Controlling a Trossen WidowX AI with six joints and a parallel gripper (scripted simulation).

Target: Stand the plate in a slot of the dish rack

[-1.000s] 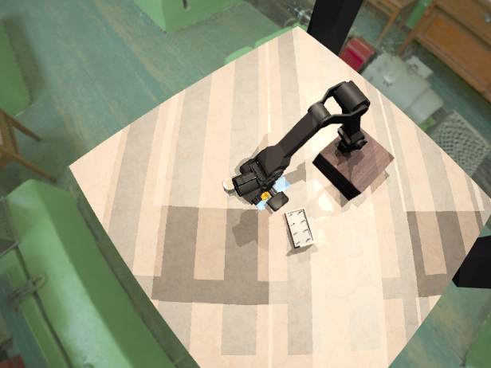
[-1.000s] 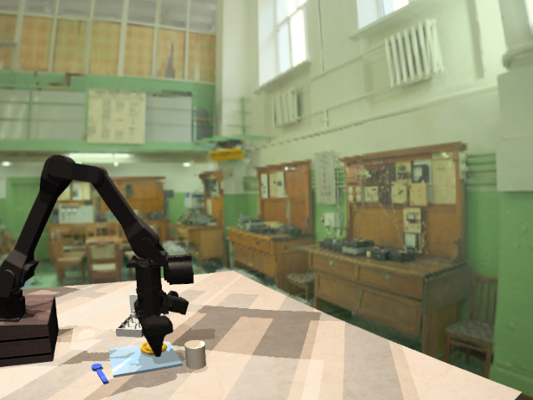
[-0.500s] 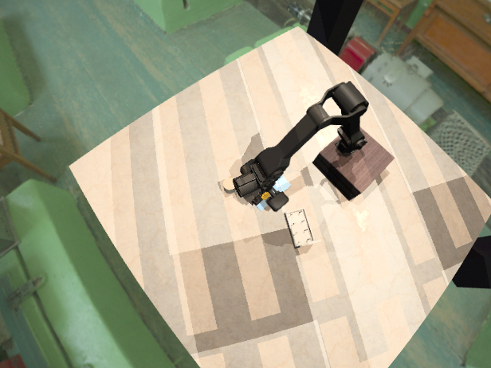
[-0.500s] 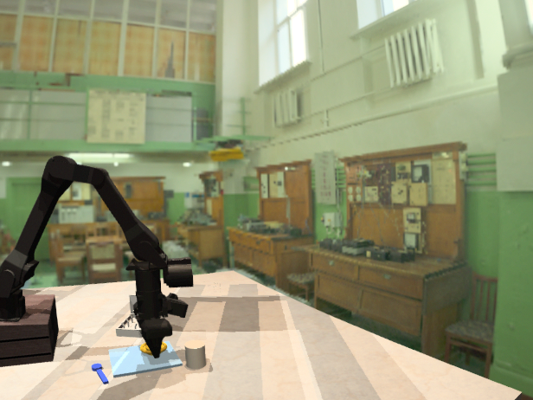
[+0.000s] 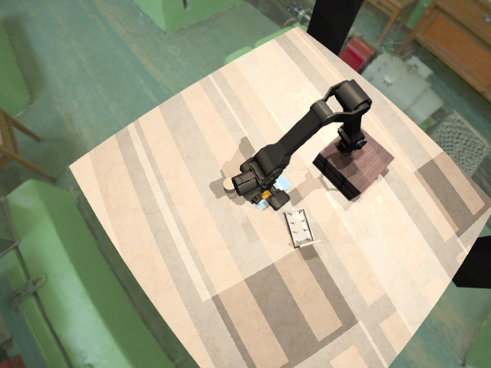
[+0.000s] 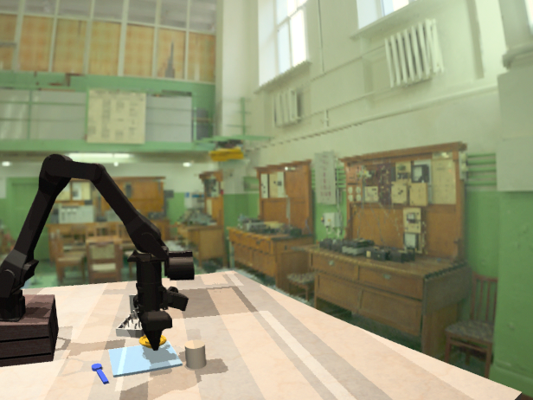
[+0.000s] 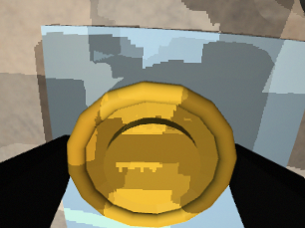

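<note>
The light blue flat board lies 3 cm behind my gripper tip, 2 cm to the right of it and 2 cm below it. The rest, counted from my gripper tip: yellow plate: 1 cm above; then beige cylinder: 9 cm ahead, 8 cm to the right; then blue spoon-like piece: 12 cm behind, 7 cm to the right, 2 cm below.
</note>
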